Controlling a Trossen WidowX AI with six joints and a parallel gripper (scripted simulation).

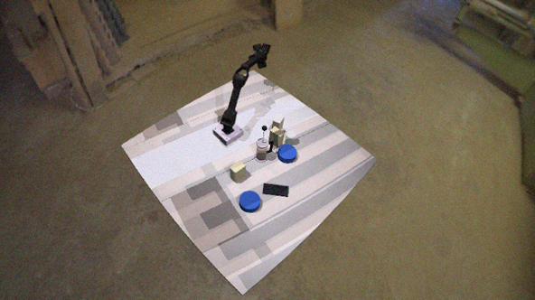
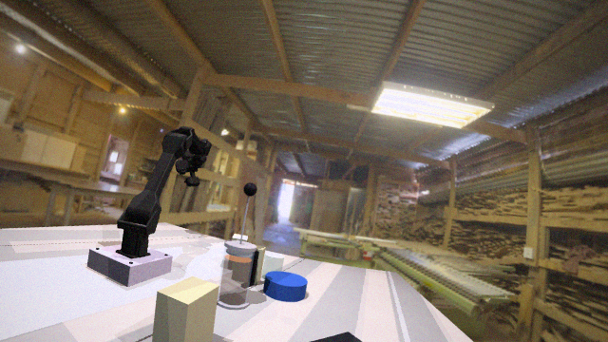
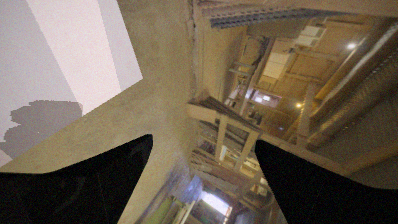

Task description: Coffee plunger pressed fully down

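Now: gripper tip 59 cm short of the coffee press, 44 cm to the left of it and 16 cm above it. From my gripper tip the other things lie so: pale cylinder (61 cm ahead, 26 cm below, 23 cm to the right).
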